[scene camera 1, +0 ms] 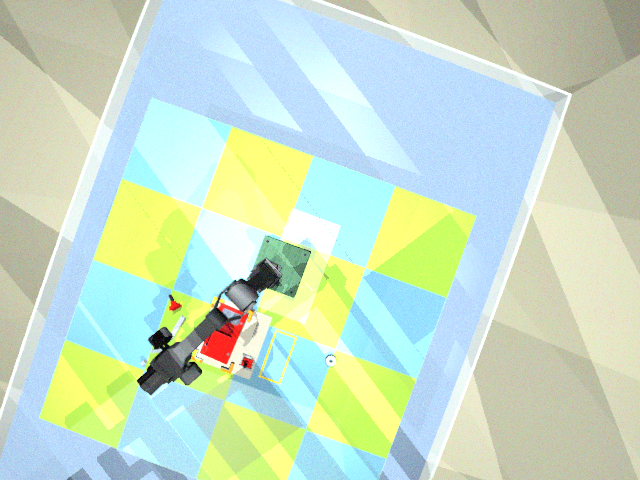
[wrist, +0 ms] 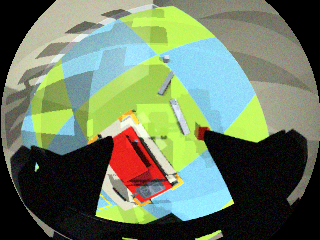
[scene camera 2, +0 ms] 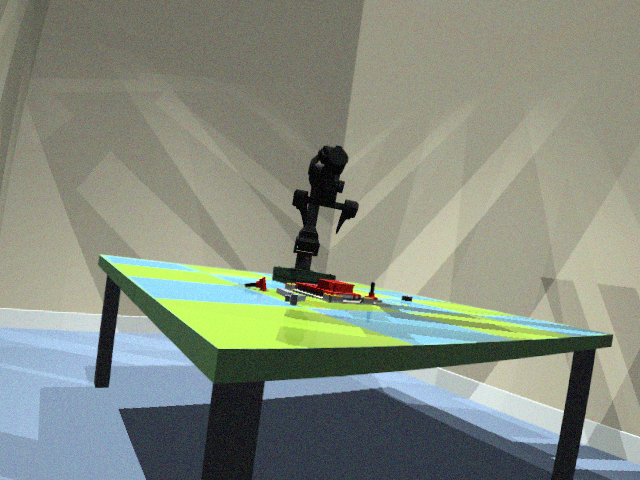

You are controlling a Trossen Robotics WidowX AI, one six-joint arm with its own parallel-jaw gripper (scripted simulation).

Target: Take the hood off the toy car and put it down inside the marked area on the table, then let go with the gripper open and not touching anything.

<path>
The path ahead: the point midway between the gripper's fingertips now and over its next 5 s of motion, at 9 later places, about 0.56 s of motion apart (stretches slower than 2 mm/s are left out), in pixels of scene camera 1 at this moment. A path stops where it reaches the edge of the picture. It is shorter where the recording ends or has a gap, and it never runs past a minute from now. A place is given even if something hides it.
The gripper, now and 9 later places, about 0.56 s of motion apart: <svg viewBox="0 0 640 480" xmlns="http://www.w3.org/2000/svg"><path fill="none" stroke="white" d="M177 353L212 351L212 351L213 350L214 349L215 348L215 347L216 346L217 345L217 345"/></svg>
</path>
